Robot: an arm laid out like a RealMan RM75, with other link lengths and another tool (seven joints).
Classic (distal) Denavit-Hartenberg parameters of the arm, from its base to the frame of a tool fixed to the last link. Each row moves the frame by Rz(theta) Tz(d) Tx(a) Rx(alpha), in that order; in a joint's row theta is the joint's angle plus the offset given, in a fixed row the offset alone. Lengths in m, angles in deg.
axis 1: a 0; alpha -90; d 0.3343; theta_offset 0
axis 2: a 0; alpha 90; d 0; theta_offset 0
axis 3: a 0; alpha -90; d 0.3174; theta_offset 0
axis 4: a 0; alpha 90; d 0; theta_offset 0
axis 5: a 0; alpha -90; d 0.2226; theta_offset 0
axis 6: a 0; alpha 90; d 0; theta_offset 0
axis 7: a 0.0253; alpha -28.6; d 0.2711; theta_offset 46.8
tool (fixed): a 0; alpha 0; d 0.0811; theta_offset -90
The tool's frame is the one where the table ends.
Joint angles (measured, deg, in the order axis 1, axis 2, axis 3, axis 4, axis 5, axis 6, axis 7), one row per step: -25.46 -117.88 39.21 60.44 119.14 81.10 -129.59; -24.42 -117.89 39.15 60.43 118.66 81.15 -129.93; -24.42 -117.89 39.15 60.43 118.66 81.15 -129.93; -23.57 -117.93 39.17 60.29 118.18 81.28 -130.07; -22.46 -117.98 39.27 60.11 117.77 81.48 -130.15; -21.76 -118.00 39.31 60.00 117.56 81.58 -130.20; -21.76 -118.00 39.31 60.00 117.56 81.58 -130.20; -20.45 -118.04 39.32 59.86 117.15 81.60 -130.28; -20.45 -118.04 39.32 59.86 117.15 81.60 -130.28; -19.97 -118.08 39.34 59.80 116.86 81.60 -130.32; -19.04 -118.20 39.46 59.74 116.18 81.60 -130.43; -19.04 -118.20 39.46 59.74 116.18 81.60 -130.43; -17.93 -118.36 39.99 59.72 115.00 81.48 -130.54; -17.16 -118.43 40.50 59.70 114.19 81.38 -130.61
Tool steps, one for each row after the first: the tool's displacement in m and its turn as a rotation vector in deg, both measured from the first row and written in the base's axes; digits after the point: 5 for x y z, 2 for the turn. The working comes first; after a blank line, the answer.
Tool pose at each row, in the base's axes (x y z in m, rotation vector in deg; the steps are taken from these numbers as rounded here): -0.27050 0.48644 -0.01408 105.72 134.39 26.84; -0.27658 0.48232 -0.01261 104.11 135.17 27.71; -0.27658 0.48232 -0.01261 104.11 135.17 27.71; -0.28077 0.47801 -0.01255 102.80 135.58 28.27; -0.28708 0.47157 -0.01348 101.25 136.18 28.59; -0.29141 0.46759 -0.01390 100.28 136.63 28.79; -0.29141 0.46759 -0.01390 100.28 136.63 28.79; -0.29985 0.46116 -0.01368 98.55 137.58 29.44; -0.29985 0.46116 -0.01368 98.55 137.58 29.44; -0.30207 0.45898 -0.01349 97.89 137.80 29.84; -0.30528 0.45484 -0.01327 96.64 138.07 30.69; -0.30528 0.45484 -0.01327 96.64 138.07 30.69; -0.30672 0.45032 -0.01351 95.43 138.03 31.73; -0.30774 0.44695 -0.01406 94.67 137.99 32.26

-0.00608 -0.00412 0.00147 0.17 -0.66 1.14; -0.00608 -0.00412 0.00147 0.17 -0.66 1.14; -0.01027 -0.00843 0.00153 0.14 -1.28 1.95; -0.01658 -0.01487 0.00060 -0.05 -1.84 2.95; -0.02091 -0.01885 0.00018 -0.13 -2.14 3.62; -0.02091 -0.01885 0.00018 -0.13 -2.14 3.62; -0.02935 -0.02528 0.00040 -0.04 -2.64 4.90; -0.02935 -0.02528 0.00040 -0.04 -2.64 4.90; -0.03157 -0.02746 0.00059 0.04 -2.96 5.33; -0.03478 -0.03160 0.00081 0.20 -3.68 6.08; -0.03478 -0.03160 0.00081 0.20 -3.68 6.08; -0.03622 -0.03612 0.00057 0.39 -4.63 6.68; -0.03724 -0.03949 0.00002 0.44 -5.20 7.04
